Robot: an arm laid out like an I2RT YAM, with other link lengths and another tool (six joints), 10 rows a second.
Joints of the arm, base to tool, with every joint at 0 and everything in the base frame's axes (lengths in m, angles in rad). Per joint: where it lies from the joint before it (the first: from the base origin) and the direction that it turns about. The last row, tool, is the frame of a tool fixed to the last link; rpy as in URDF.
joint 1: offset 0 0 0.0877 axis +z
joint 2: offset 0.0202 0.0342 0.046 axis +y
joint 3: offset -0.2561 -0.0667 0 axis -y
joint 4: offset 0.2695 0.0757 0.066 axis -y
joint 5: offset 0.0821 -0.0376 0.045 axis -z
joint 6: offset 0.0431 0 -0.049 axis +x
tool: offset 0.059 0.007 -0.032 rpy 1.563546 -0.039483 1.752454
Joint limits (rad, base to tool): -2.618..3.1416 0..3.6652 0..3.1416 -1.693..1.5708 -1.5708..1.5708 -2.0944..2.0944
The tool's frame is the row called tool.
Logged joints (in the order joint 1, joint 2, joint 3, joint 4, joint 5, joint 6), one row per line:
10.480 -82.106 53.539 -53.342 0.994 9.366
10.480 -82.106 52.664 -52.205 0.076 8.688
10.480 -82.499 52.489 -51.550 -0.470 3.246
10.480 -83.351 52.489 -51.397 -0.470 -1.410
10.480 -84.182 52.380 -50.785 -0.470 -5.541
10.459 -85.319 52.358 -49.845 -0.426 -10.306
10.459 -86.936 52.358 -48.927 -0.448 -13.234
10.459 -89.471 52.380 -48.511 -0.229 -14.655
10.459 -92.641 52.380 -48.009 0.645 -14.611
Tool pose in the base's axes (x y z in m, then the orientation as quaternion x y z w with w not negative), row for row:
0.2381 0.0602 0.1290 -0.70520 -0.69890 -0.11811 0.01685
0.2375 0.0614 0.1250 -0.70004 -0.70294 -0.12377 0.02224
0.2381 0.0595 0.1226 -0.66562 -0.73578 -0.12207 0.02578
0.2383 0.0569 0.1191 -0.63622 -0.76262 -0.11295 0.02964
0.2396 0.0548 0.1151 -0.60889 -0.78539 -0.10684 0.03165
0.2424 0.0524 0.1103 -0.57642 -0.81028 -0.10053 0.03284
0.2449 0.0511 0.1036 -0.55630 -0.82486 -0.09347 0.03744
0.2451 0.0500 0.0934 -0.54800 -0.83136 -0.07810 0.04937
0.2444 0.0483 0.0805 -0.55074 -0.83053 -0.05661 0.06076
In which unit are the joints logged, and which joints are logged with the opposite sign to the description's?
The joints are logged in degrees. Opposite sign: joint 2.
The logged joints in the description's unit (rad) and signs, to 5 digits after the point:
0.18291 1.43302 0.93443 -0.93099 0.01735 0.16347
0.18291 1.43302 0.91916 -0.91115 0.00133 0.15163
0.18291 1.43988 0.91611 -0.89972 -0.00820 0.05665
0.18291 1.45475 0.91611 -0.89705 -0.00820 -0.02461
0.18291 1.46925 0.91420 -0.88637 -0.00820 -0.09671
0.18254 1.48910 0.91382 -0.86996 -0.00744 -0.17987
0.18254 1.51732 0.91382 -0.85394 -0.00782 -0.23098
0.18254 1.56156 0.91420 -0.84668 -0.00400 -0.25578
0.18254 1.61689 0.91420 -0.83792 0.01126 -0.25501

